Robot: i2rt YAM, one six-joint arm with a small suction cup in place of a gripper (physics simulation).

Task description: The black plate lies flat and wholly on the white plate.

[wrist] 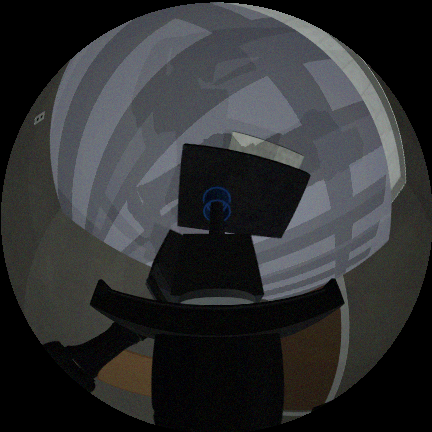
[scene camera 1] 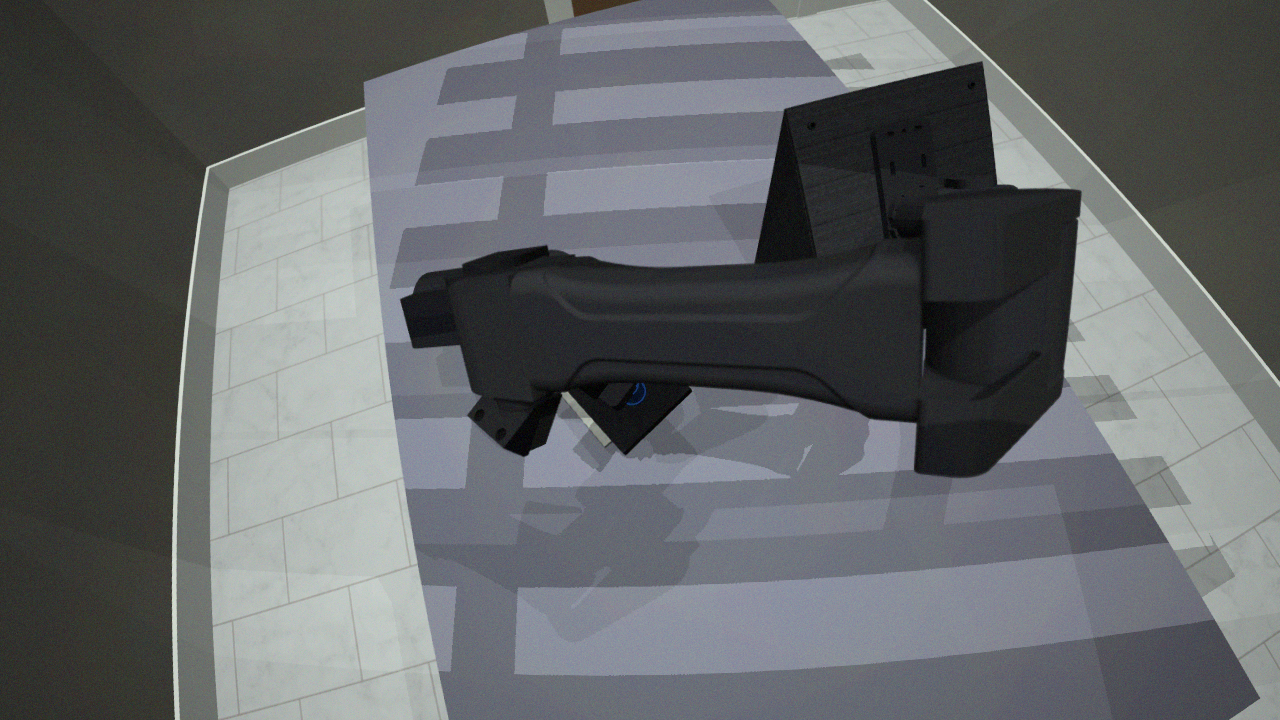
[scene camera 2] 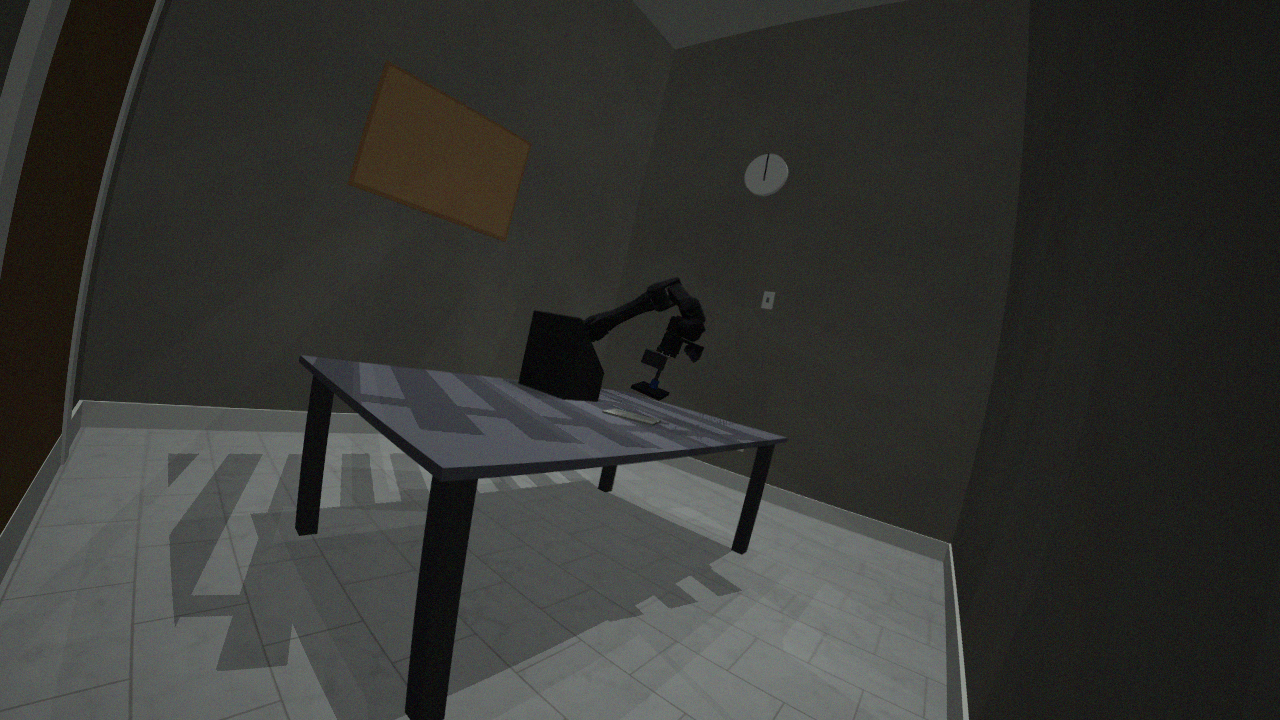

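Pixels of known places: hand, its tool point: (wrist: 216, 193) (scene camera 1: 636, 395) (scene camera 2: 651, 390); arm's base, origin of its link: (scene camera 1: 908, 216) (scene camera 2: 572, 345).
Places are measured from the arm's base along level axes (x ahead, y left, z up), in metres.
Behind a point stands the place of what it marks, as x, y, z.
My gripper (scene camera 1: 634, 394) (scene camera 2: 655, 384) (wrist: 216, 205) @(0.342, 0.065, -0.084), a small blue suction cup, is shut on the black plate (scene camera 1: 640, 420) @(0.347, 0.097, -0.075) (scene camera 2: 648, 391) @(0.386, -0.013, -0.083) (wrist: 245, 187) @(0.370, 0.046, -0.079). It holds the plate by its top face, roughly level, and in scene camera 2 there is a gap between the plate and the table. The white plate (scene camera 1: 586, 420) @(0.407, 0.042, -0.171) (scene camera 2: 631, 416) @(0.353, -0.027, -0.171) (wrist: 267, 150) @(0.403, 0.021, -0.171) lies flat on the table below. In scene camera 1 a thin strip of it shows at the black plate's left edge. In the wrist view a strip shows past the far edge. The black plate hides the rest of it.
The table (scene camera 1: 716, 626) @(0.339, 0.316, -0.177) (scene camera 2: 501, 452) @(0.610, -0.690, -0.177) carries a black arm base block (scene camera 1: 832, 179) @(0.085, -0.042, 0.043) (scene camera 2: 559, 358) @(0.062, -0.105, -0.049). The arm's dark forearm (scene camera 1: 698, 313) @(0.325, 0.179, 0.268) hangs over the plates in scene camera 1. Striped shadows fall across the table top. A wall clock (scene camera 2: 766, 174) hangs far behind.
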